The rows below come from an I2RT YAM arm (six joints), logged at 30 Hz.
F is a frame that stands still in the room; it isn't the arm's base.
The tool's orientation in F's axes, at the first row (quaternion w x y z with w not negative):
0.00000, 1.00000, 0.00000, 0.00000
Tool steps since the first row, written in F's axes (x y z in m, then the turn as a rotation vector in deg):
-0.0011, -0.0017, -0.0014, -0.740, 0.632, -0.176
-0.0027, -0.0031, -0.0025, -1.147, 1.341, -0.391
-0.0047, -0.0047, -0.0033, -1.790, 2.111, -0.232
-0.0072, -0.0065, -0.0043, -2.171, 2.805, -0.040
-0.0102, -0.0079, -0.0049, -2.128, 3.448, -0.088
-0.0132, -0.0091, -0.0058, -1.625, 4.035, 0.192
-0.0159, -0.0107, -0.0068, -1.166, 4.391, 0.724
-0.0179, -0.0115, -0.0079, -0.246, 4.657, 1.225
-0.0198, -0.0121, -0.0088, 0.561, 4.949, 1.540
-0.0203, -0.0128, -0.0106, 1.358, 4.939, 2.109
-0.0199, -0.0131, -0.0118, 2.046, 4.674, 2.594
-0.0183, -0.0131, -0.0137, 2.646, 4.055, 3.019
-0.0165, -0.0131, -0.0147, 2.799, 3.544, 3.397
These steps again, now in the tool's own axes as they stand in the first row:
-0.0011, 0.0017, 0.0014, -0.740, -0.632, 0.176
-0.0027, 0.0031, 0.0025, -1.147, -1.341, 0.391
-0.0047, 0.0047, 0.0033, -1.790, -2.111, 0.232
-0.0072, 0.0065, 0.0043, -2.171, -2.805, 0.040
-0.0102, 0.0079, 0.0049, -2.128, -3.448, 0.088
-0.0132, 0.0091, 0.0058, -1.625, -4.035, -0.192
-0.0159, 0.0107, 0.0068, -1.166, -4.391, -0.724
-0.0179, 0.0115, 0.0079, -0.246, -4.657, -1.225
-0.0198, 0.0121, 0.0088, 0.561, -4.949, -1.540
-0.0203, 0.0128, 0.0106, 1.358, -4.939, -2.109
-0.0199, 0.0131, 0.0118, 2.046, -4.674, -2.594
-0.0183, 0.0131, 0.0137, 2.646, -4.055, -3.019
-0.0165, 0.0131, 0.0147, 2.799, -3.544, -3.397

